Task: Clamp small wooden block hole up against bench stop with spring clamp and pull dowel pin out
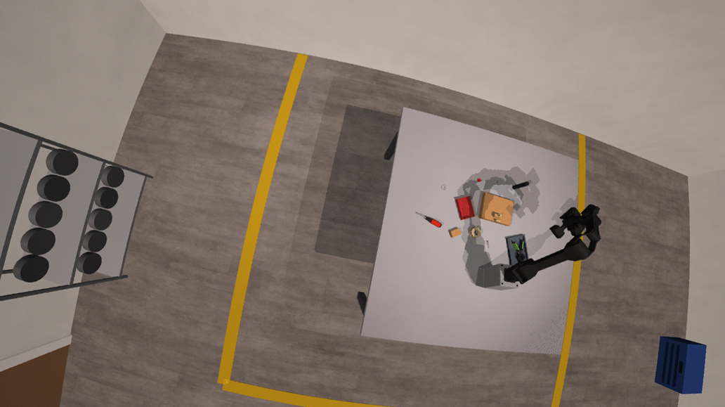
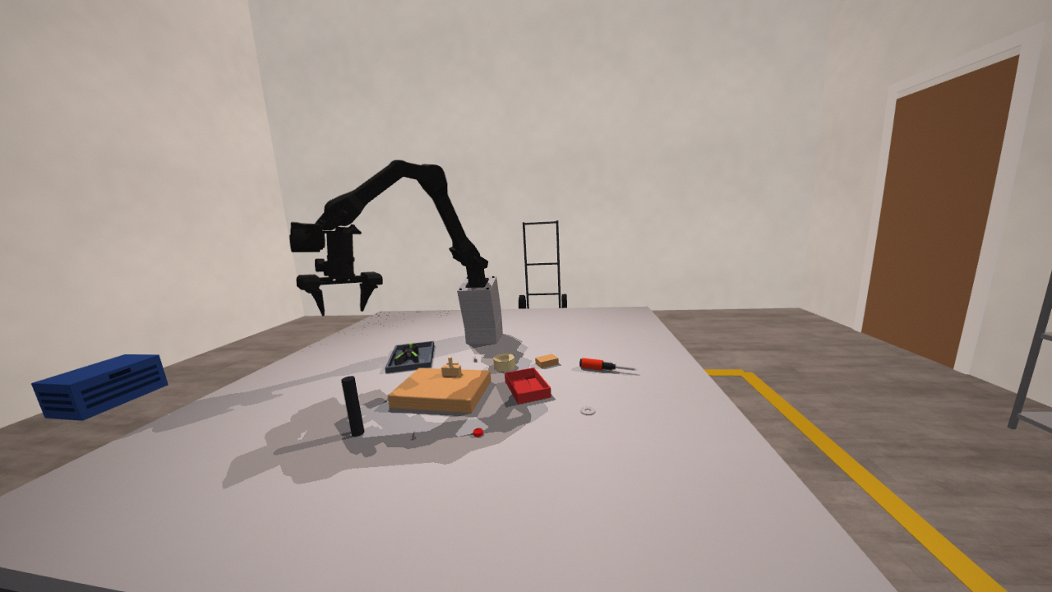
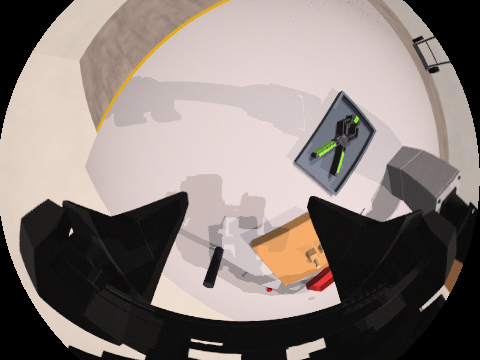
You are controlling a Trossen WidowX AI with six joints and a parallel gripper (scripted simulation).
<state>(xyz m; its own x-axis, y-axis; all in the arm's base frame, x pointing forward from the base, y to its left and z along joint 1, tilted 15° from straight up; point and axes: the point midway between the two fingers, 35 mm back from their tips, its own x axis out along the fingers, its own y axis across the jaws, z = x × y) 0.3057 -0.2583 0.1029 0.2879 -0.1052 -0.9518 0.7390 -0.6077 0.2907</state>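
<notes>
My hand is 27 cm to the right of the dowel pin and 18 cm above it. Also, from my hand: bench stop: 26 cm to the left, 19 cm below, 3 cm behind; then grey tray: 22 cm below, 18 cm behind, 7 cm to the left; then small wooden block: 27 cm to the left, 19 cm below.
</notes>
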